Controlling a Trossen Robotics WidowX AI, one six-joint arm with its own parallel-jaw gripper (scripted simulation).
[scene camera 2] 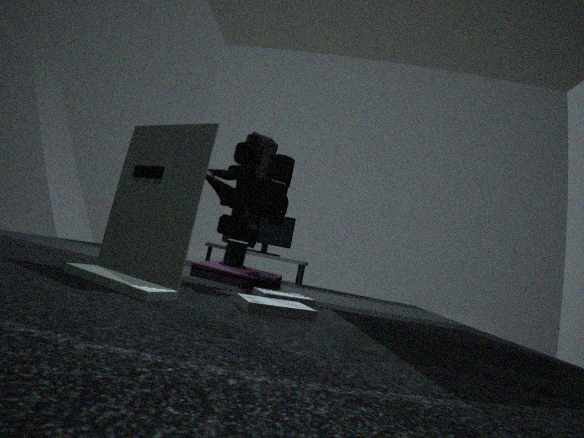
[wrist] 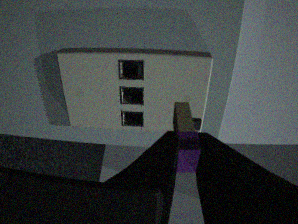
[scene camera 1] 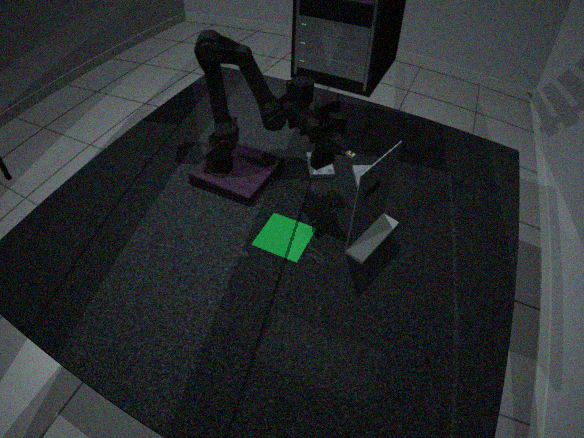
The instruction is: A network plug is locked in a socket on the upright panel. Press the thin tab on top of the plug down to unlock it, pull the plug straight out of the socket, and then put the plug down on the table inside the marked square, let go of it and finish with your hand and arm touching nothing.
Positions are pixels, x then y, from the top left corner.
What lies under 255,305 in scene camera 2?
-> A low flat plate.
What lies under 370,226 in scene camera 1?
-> An upright grey panel.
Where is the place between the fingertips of my gripper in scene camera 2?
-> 207,173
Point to an upright grey panel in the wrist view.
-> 112,79
